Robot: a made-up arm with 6 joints. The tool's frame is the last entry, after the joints. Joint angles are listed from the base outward. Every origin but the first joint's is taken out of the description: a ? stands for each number. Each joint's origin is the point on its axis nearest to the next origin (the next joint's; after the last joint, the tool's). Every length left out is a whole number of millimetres.
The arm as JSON. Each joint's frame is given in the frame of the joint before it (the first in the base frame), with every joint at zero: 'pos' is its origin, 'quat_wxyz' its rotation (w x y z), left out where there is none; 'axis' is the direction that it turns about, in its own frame. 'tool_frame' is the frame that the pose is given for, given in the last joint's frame.
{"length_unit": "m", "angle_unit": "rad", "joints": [
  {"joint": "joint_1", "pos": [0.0, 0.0, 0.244], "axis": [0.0, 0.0, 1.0]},
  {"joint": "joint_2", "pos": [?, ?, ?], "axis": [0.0, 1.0, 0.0]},
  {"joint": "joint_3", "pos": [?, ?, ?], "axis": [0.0, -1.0, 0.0]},
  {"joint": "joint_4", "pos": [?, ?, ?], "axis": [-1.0, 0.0, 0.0]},
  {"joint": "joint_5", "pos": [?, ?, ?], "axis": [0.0, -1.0, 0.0]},
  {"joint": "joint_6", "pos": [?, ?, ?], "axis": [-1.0, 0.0, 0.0]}
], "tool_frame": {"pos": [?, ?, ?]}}
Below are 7 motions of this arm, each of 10 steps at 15 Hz.
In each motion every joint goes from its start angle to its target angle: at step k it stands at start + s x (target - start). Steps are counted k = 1, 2, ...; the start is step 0. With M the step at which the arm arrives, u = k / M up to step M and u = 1 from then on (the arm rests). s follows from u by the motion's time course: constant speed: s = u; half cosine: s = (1 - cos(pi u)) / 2; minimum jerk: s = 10 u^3 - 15 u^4 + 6 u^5.
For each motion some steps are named. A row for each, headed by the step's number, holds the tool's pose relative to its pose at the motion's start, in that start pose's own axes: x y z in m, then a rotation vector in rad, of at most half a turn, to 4 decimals.
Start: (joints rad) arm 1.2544 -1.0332 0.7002 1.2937 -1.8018 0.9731
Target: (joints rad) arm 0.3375 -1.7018 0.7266 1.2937 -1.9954 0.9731
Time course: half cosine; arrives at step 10
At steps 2, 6, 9, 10:
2: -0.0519 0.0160 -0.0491 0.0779 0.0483 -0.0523
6: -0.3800 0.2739 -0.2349 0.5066 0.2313 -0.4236
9: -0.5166 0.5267 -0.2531 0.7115 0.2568 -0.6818
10: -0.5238 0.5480 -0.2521 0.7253 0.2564 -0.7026

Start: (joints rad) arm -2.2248 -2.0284 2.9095 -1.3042 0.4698 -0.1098
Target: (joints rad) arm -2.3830 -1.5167 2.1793 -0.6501 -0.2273 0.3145
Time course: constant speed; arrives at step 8
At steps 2, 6, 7, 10:
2: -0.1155 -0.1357 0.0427 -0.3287 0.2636 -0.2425
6: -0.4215 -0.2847 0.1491 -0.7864 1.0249 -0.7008
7: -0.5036 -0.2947 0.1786 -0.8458 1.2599 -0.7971
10: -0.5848 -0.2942 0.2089 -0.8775 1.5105 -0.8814

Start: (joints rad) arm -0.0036 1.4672 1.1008 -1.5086 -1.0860 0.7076
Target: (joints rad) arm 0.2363 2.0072 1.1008 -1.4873 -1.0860 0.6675
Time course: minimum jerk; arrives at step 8
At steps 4, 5, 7, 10:
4: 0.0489 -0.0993 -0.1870 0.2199 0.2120 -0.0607
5: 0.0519 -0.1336 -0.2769 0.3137 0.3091 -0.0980
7: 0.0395 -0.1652 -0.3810 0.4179 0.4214 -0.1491
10: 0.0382 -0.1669 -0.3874 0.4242 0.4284 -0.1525

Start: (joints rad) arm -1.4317 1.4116 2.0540 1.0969 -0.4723 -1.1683
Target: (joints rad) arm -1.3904 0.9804 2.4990 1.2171 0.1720 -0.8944
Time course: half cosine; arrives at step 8
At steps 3, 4, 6, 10:
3: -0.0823 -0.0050 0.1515 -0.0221 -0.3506 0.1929
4: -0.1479 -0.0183 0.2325 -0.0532 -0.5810 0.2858
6: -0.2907 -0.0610 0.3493 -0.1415 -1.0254 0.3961
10: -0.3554 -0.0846 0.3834 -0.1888 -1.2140 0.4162

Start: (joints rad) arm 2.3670 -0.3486 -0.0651 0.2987 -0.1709 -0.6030
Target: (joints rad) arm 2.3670 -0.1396 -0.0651 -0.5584 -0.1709 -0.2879
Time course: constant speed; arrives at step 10
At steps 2, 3, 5, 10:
2: 0.0216 -0.0208 -0.0458 0.1044 0.0548 0.0097
3: 0.0311 -0.0295 -0.0700 0.1570 0.0811 0.0133
5: 0.0472 -0.0431 -0.1203 0.2631 0.1311 0.0180
10: 0.0707 -0.0541 -0.2505 0.5327 0.2392 0.0139

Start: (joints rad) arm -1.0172 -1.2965 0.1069 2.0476 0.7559 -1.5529
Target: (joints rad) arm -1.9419 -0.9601 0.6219 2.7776 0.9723 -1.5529
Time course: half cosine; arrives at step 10
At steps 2, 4, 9, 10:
2: 0.0358 0.0258 0.0122 -0.1186 0.1030 0.0019
4: 0.1340 0.0927 0.0153 -0.4173 0.3869 0.0085
9: 0.3452 0.1988 -0.1373 -1.0924 1.1808 0.0023
10: 0.3509 0.2000 -0.1464 -1.1163 1.2135 0.0005

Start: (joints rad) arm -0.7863 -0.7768 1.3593 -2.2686 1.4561 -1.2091
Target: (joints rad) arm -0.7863 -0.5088 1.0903 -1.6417 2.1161 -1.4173
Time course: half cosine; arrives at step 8
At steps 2, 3, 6, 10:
2: 0.0482 0.0031 0.0413 -0.0381 0.0333 0.1654
3: 0.0999 0.0128 0.0861 -0.0763 0.0855 0.3426
6: 0.2543 0.0864 0.2229 -0.1714 0.3798 0.8664
10: 0.2898 0.1147 0.2547 -0.1874 0.4887 0.9814

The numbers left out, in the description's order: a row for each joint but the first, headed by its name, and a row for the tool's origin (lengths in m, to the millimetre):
joint_2: 0.0 0.0 0.0
joint_3: 0.0 0.0 0.295
joint_4: 0.498 0.0 0.0
joint_5: 0.0 -0.194 0.0
joint_6: 0.0 0.0 0.0
tool: 0.0 0.0 0.0

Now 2 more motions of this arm.
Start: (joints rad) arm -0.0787 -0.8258 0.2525 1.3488 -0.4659 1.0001
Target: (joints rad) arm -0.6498 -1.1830 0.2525 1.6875 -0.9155 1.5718
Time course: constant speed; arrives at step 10
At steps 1, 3, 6, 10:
1: -0.0258 -0.0192 -0.0101 -0.1130 0.0972 0.0153
3: -0.0808 -0.0585 -0.0193 -0.3315 0.2941 0.0579
6: -0.1678 -0.1162 -0.0053 -0.6343 0.5967 0.1507
10: -0.2815 -0.1803 0.0641 -0.9714 1.0155 0.3248

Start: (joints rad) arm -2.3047 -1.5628 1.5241 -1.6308 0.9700 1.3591
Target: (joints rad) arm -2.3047 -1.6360 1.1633 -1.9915 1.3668 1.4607
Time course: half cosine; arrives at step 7
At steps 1, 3, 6, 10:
1: -0.0042 -0.0018 -0.0057 -0.0069 0.0180 -0.0249
3: -0.0341 -0.0158 -0.0416 -0.0654 0.1416 -0.1991
6: -0.0871 -0.0428 -0.0889 -0.2029 0.3468 -0.4978
10: -0.0919 -0.0453 -0.0923 -0.2173 0.3648 -0.5246

